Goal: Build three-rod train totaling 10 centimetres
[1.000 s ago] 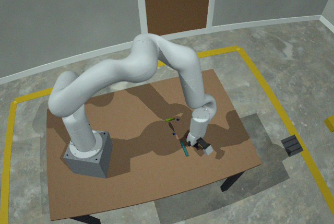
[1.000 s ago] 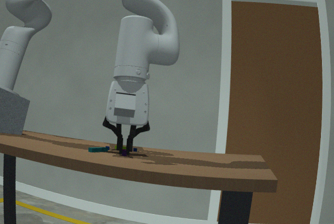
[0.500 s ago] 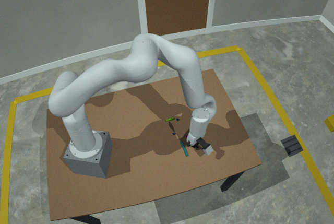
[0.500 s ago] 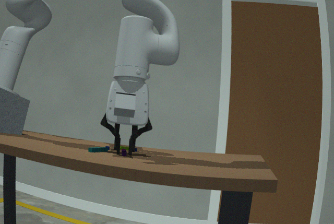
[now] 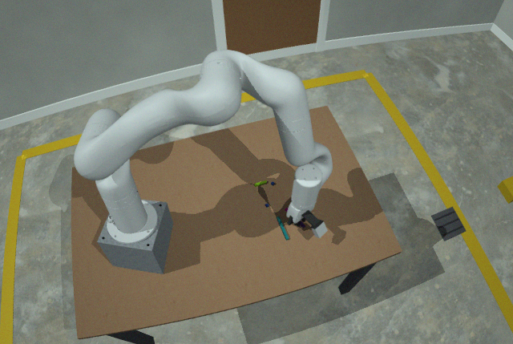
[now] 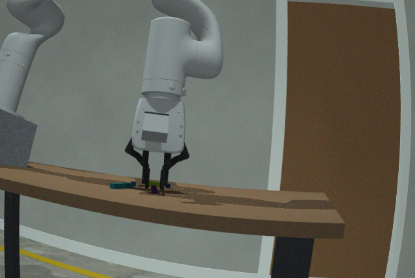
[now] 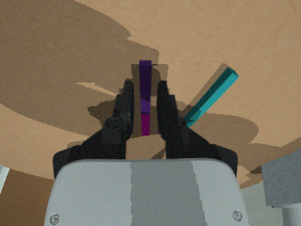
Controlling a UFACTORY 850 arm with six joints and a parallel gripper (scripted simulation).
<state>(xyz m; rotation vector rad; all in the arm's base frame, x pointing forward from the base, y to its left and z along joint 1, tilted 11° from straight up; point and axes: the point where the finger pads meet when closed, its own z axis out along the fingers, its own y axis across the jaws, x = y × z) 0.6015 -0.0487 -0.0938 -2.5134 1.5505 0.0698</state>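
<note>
The purple rod is 2 cm below my hand. From my hand the other things lie so: lime rod 20 cm to the left, 10 cm behind, 2 cm below; then turquoise rod 7 cm behind, 2 cm below, 1 cm to the right.
</note>
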